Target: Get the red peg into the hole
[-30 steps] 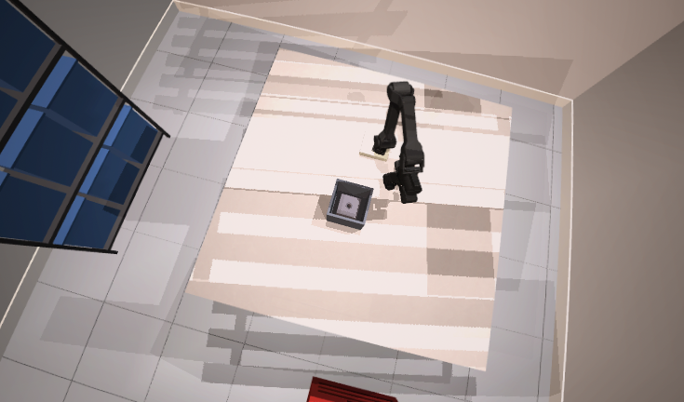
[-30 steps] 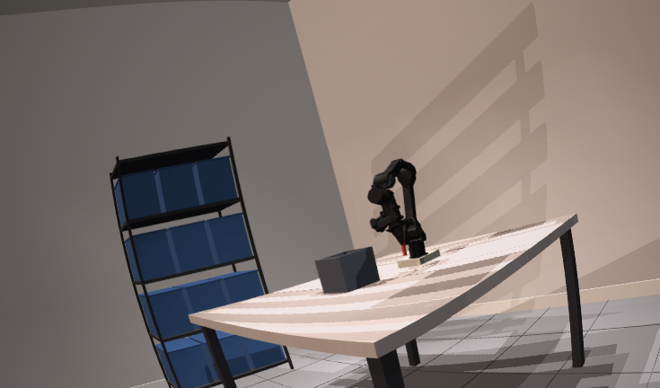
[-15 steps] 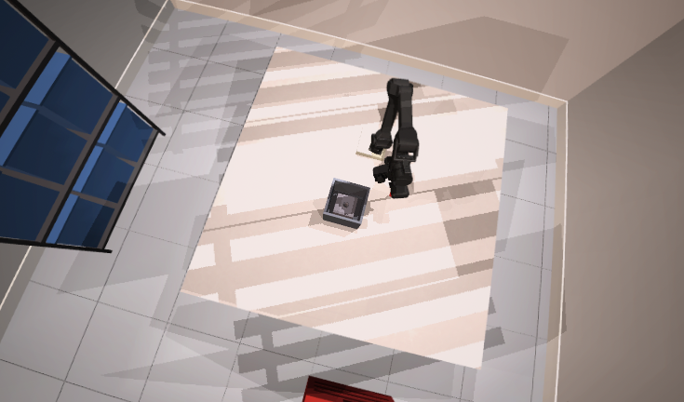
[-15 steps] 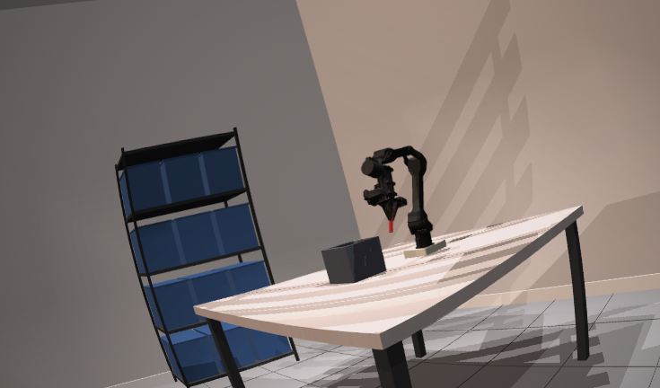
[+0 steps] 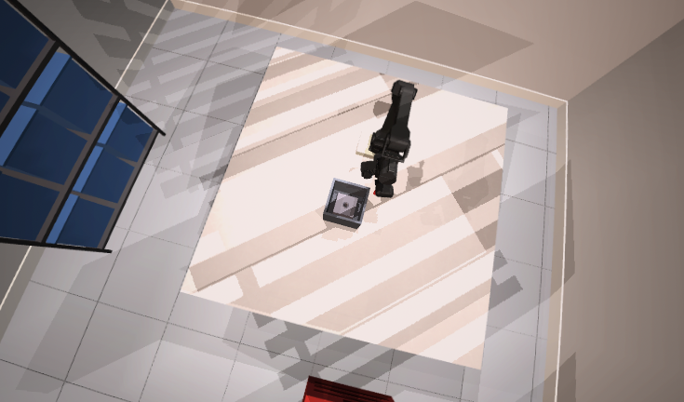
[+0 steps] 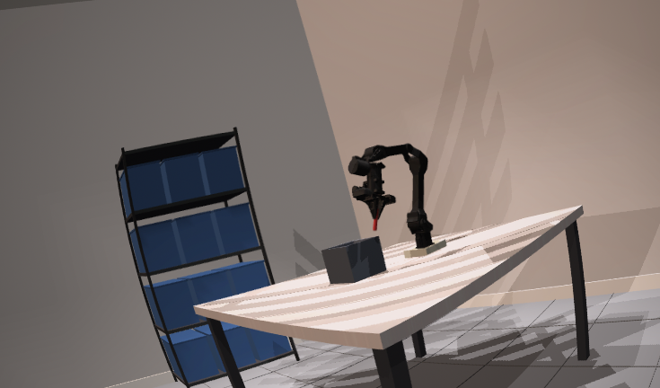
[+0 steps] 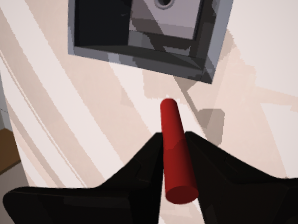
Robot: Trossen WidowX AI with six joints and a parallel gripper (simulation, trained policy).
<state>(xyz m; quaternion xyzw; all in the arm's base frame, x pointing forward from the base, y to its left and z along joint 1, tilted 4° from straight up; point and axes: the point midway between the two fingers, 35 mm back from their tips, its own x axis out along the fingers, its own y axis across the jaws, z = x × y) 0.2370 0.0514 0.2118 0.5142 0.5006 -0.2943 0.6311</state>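
Right now my gripper tip is 80 mm short of the light plate, 90 mm to the left of it and 160 mm above it. The rest, counted from my gripper tip: red peg (right at my gripper tip).
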